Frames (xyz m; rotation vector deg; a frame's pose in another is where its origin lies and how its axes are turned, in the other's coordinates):
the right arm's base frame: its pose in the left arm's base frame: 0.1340 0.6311 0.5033 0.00 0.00 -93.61
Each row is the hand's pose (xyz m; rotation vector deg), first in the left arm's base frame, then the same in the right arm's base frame.
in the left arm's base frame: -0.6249 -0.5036 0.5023 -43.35 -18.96 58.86
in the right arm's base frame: 1.1802 -0.6859 -0.0010 -20.66 -58.11 145.16
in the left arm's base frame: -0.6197 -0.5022 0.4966 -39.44 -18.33 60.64
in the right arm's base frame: 1.1785 -0.6808 -0.0067 -17.88 -54.16 148.04
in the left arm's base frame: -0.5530 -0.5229 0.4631 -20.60 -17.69 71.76
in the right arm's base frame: 1.1950 -0.6130 -0.0402 -1.64 -36.87 162.83
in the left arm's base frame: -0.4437 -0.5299 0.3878 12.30 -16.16 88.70
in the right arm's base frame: 1.1951 -0.5035 -0.1155 -28.02 2.90 -174.64
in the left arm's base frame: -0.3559 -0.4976 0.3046 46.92 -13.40 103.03
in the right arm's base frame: 1.1573 -0.4179 -0.1987 -49.89 -29.82 -148.30
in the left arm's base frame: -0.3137 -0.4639 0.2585 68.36 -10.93 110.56
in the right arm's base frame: 1.1210 -0.3779 -0.2448 -58.73 -45.42 -128.24
